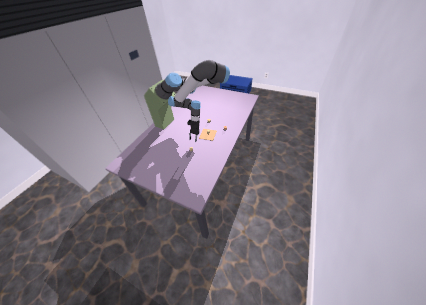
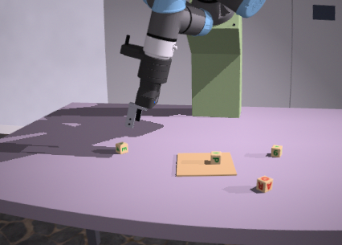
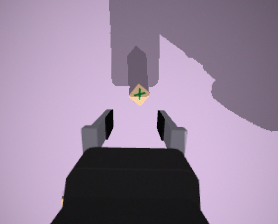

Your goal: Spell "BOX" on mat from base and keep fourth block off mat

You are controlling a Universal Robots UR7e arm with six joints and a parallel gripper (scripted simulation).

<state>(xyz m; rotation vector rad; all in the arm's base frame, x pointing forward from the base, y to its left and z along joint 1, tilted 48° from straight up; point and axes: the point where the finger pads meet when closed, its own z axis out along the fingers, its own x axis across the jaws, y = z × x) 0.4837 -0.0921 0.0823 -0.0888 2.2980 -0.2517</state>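
My hand is 10 mm past the mat, 200 mm to the right of it and 100 mm above it.
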